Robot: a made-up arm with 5 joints.
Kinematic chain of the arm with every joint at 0, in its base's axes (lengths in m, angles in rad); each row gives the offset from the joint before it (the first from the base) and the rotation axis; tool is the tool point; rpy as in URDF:
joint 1: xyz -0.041 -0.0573 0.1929 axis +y
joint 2: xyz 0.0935 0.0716 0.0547 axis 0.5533 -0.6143 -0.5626
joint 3: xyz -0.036 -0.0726 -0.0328 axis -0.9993 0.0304 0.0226
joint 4: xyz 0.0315 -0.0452 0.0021 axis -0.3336 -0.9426 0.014
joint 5: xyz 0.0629 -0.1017 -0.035 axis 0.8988 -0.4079 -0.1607
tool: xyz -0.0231 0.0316 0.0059 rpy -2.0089 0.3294 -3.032
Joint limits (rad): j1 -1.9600..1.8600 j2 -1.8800..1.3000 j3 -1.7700..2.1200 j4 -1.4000..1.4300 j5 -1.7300..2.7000
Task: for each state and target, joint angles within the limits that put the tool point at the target. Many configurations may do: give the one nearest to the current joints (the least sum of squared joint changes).
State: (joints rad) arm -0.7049 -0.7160 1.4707 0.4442 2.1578
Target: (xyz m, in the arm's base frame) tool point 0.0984 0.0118 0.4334
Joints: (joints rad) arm -0.5745 -1.1907 1.0929 0.2905 2.3349
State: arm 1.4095 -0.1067 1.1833 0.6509 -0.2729
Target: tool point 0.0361 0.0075 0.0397
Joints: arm 1.8590 0.0679 1.7977 1.1737 -0.0849
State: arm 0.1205 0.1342 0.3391 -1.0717 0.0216
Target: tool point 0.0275 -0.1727 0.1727
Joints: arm 0.3420 0.0010 0.4509 -1.0850 -0.1307
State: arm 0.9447 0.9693 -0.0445 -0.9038 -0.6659
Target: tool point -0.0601 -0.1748 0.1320
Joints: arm 1.4775 0.2553 0.4639 -0.7453 -1.1846
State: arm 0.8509 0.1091 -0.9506 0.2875 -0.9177
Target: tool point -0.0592 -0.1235 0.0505
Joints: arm 1.0793 -0.2428 -0.8269 -0.0664 -0.9467
